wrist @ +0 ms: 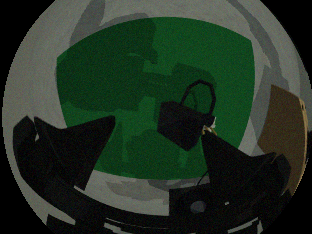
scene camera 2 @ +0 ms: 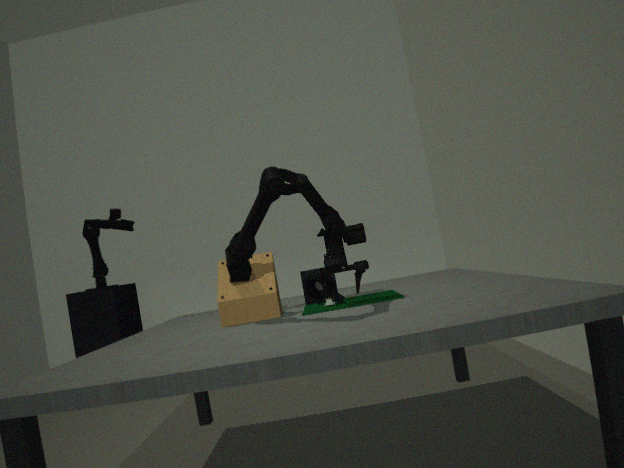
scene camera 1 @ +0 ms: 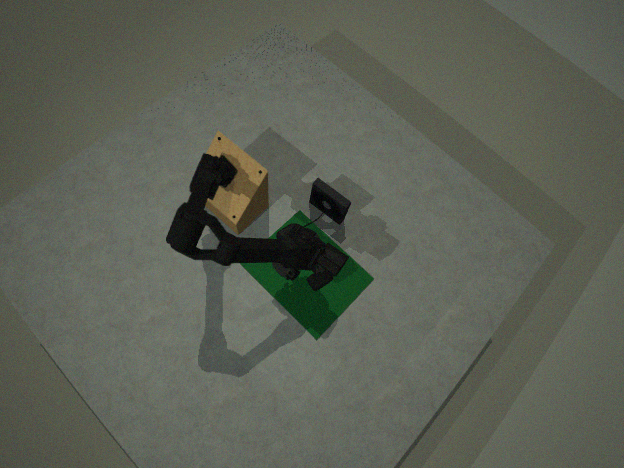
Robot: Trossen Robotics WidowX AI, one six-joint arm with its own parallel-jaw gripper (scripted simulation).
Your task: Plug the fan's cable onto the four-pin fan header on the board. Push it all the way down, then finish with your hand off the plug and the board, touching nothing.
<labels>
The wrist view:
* my gripper
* green board
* dark plug
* black fan
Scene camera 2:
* my gripper
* green board
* black fan
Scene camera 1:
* my gripper
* green board
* black fan
</labels>
